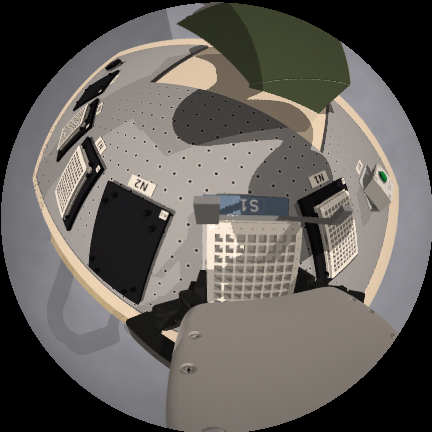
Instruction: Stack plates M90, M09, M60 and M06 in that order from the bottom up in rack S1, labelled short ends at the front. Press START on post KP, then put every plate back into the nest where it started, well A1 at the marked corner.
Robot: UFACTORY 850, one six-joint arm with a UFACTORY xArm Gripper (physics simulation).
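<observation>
My gripper (249, 282) is shut on a white gridded plate (255, 257), one dark finger at each side. The plate is level over rack S1, and the grey housing hides its near end. Its code cannot be read. The blue part of rack S1 (278, 205) shows past the plate's far edge, with a grey block (206, 210) at its left. Nest N2 (127, 237) is black and empty. Nest N1 (311, 235) bears a white plate (341, 237). Post KP (376, 195) has a green button (383, 176). Nest N3 (95, 159) bears another plate (71, 182).
A grey bar (312, 219) runs right from the held plate's far corner to a grey block. Farther left are another nest with a plate (74, 126) and an empty black nest (95, 91). A big dark green body (300, 55) stands across the top.
</observation>
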